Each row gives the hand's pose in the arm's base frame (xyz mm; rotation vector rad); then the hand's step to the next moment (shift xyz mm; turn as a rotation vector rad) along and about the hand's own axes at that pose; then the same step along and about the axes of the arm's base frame.
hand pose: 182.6 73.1 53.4 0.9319 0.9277 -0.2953
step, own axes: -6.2 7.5 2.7 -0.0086 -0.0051 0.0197
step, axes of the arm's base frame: 2.2 1.3 9.8 0.0028 -0.0200 0.0090
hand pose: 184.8 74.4 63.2 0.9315 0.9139 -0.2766
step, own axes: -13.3 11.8 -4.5 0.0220 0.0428 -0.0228
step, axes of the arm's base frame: -3.9 8.4 15.9 0.0250 0.0470 0.0012
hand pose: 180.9 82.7 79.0 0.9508 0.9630 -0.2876
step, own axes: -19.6 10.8 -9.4 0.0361 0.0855 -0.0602
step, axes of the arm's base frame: -10.1 10.1 19.6 0.0372 0.1040 0.0055
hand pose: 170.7 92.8 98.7 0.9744 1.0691 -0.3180
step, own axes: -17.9 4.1 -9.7 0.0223 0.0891 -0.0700
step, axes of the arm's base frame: -11.7 6.1 16.0 0.0270 0.1109 0.0177
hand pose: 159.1 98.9 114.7 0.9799 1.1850 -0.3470
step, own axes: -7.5 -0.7 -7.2 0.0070 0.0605 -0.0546
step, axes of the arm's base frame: -7.8 3.4 6.0 0.0109 0.0788 0.0190
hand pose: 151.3 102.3 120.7 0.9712 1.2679 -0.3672
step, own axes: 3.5 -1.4 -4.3 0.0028 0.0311 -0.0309
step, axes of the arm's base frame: -2.6 3.5 -3.7 0.0036 0.0425 0.0105
